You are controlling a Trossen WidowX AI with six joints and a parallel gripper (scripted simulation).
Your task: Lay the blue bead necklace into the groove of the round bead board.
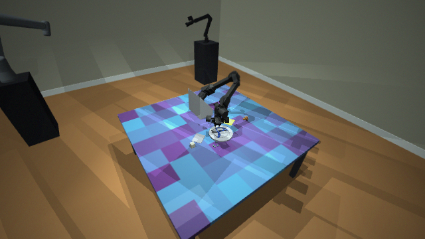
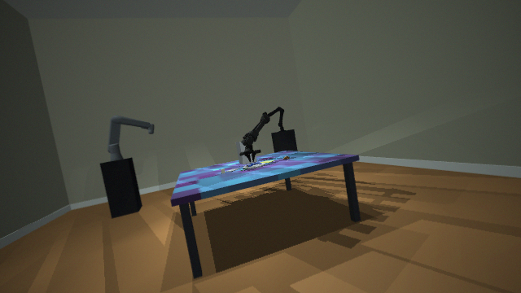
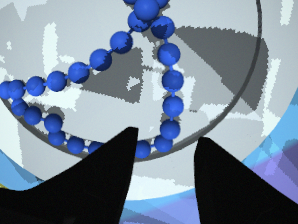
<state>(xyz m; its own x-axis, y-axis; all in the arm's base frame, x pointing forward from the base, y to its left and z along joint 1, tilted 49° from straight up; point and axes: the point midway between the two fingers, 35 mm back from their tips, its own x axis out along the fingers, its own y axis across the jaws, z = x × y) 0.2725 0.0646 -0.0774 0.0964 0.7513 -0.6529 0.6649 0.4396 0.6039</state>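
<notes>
Right now the round white bead board is 5 cm ahead of my gripper tip and 3 cm below it. Round my gripper tip: cream cube (27 cm to the right, 4 cm ahead, 2 cm below); yellow patch (16 cm to the left, 5 cm behind, 3 cm below); flat grey square (18 cm to the right, 3 cm below, 1 cm behind).
</notes>
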